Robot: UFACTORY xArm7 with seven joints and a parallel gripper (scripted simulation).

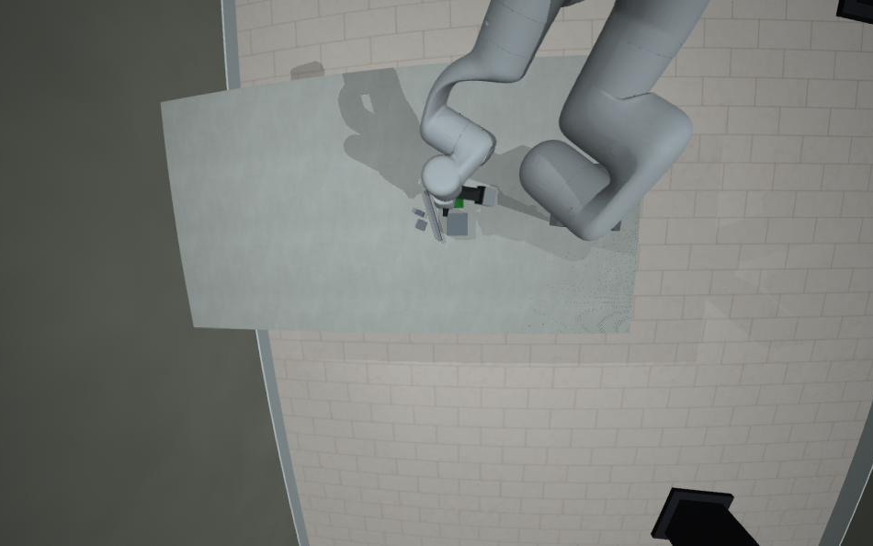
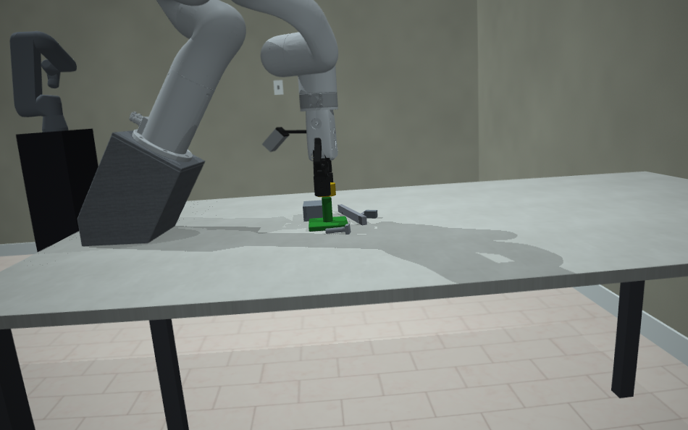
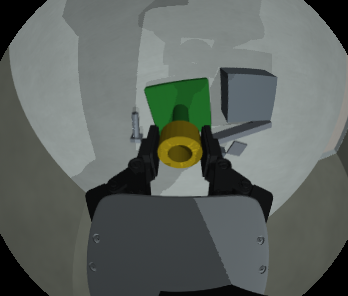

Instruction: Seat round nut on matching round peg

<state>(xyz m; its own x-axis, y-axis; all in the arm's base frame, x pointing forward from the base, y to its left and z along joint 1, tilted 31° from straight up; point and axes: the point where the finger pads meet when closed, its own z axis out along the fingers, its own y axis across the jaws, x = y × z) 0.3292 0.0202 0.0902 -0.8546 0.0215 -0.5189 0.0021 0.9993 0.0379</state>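
The grey t-shaped piece is 80 mm below my hand, 70 mm to the right of it and 40 mm ahead of it. The rest, counted from my hand: long grey bar (80 mm below, 70 mm to the left, 50 mm ahead); then grey block (90 mm to the left, 70 mm below, 30 mm behind); then small grey cube (90 mm ahead, 80 mm below, 70 mm to the left).
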